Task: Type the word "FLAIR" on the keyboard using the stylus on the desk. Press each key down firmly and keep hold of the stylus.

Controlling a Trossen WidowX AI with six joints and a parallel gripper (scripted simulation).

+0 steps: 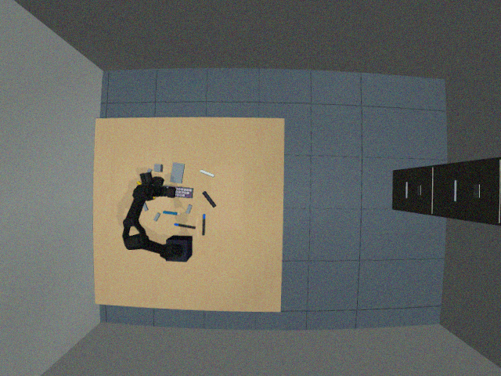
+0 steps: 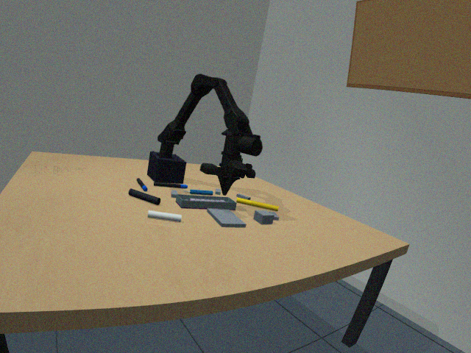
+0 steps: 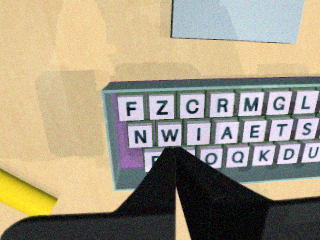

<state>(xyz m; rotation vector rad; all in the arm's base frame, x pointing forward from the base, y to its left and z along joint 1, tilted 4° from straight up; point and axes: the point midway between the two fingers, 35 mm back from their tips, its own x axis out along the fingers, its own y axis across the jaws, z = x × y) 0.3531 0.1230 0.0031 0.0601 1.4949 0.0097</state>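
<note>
Now: gripper tip 150 mm past the blue stylus, 50 mm to the left of it and 40 mm above it. From my gripper tip the other things lie so: yellow cylinder 10 mm behind, 150 mm to the left, 30 mm below; then small grey block 110 mm behind, 140 mm to the right, 40 mm below; then grey pad 120 mm ahead, 50 mm to the right, 40 mm below.
</note>
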